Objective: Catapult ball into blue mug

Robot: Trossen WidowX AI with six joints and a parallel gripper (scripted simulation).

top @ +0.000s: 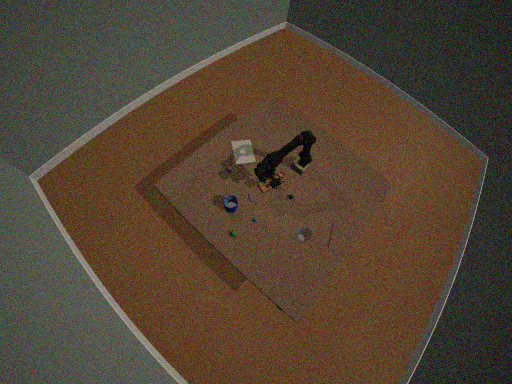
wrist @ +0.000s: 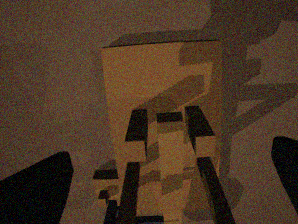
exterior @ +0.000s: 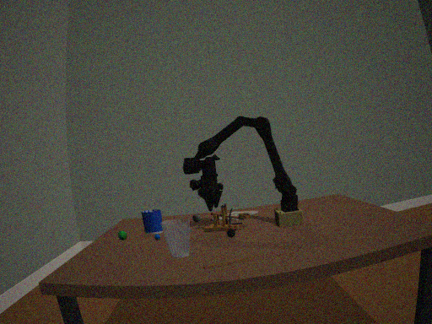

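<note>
The dark ball is 5 cm behind my gripper tip, 19 cm to the left of it and 7 cm below it. Also, from my gripper tip: small blue ball: 24 cm ahead, 10 cm to the left, 8 cm below; grey ball: 7 cm ahead, 27 cm to the right, 7 cm below; wooden catapult: 6 cm behind, 4 cm to the left, 4 cm below.
</note>
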